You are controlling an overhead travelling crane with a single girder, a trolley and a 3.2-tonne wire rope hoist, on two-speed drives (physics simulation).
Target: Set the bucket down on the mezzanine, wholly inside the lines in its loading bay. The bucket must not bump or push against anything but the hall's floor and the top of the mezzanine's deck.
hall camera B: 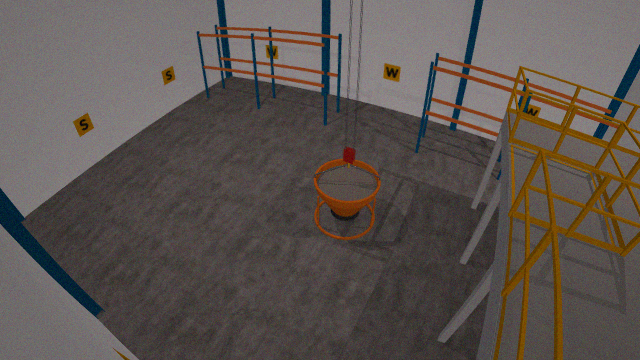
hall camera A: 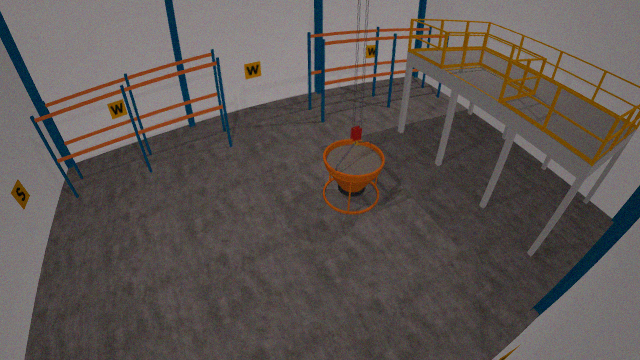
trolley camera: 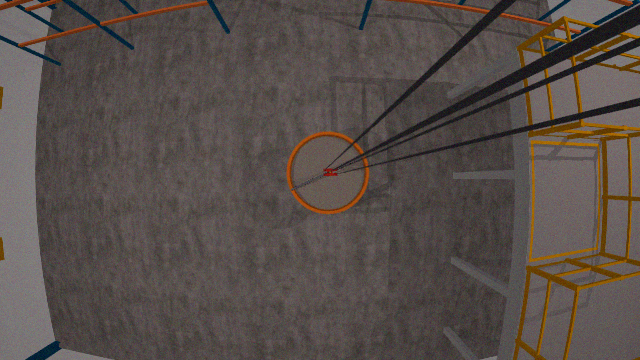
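Note:
The orange bucket (hall camera A: 352, 182) (hall camera B: 345, 206) (trolley camera: 312, 195) hangs upright from slings under the red hook block, which is my gripper (hall camera A: 356, 134) (hall camera B: 349, 155) (trolley camera: 330, 172), shut on it. The block is just above the middle of the rim. The height of the bucket's foot ring over the floor is hard to tell. The grey mezzanine (hall camera A: 525, 125) (hall camera B: 492, 300) (trolley camera: 521, 200) stands to the right, apart from the bucket, its deck higher than the bucket. The loading bay's yellow outline (trolley camera: 531, 200) lies at the deck's near edge in the trolley view, between railed sections.
Yellow railings (hall camera A: 555, 112) (hall camera B: 552, 260) (trolley camera: 575, 287) flank the loading bay and rise above the deck. Blue and orange racks (hall camera A: 172, 75) (hall camera B: 287, 39) stand along the W wall. Grey mezzanine legs (hall camera A: 497, 170) (hall camera B: 467, 305) (trolley camera: 482, 175) stand between the bucket and the right wall.

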